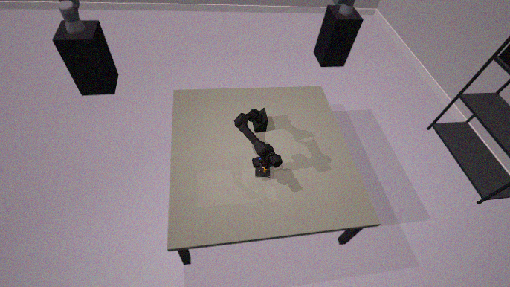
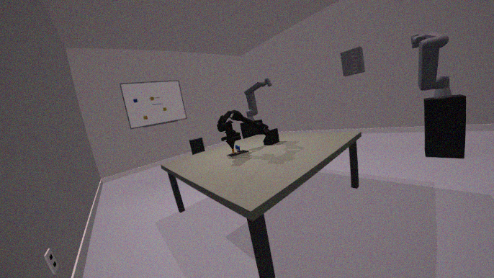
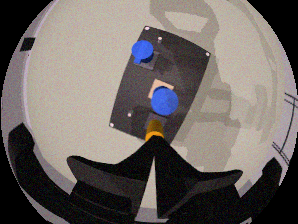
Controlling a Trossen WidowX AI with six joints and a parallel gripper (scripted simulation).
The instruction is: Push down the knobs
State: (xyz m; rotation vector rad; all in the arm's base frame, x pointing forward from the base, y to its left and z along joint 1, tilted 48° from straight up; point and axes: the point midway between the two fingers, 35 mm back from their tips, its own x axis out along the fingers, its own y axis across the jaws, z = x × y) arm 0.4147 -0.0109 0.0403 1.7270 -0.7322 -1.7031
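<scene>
Now: gripper tip 20 mm above the orange knob. The rest, counted from my gripper tip: blue knob (80 mm behind, 30 mm to the right, 10 mm below).
</scene>
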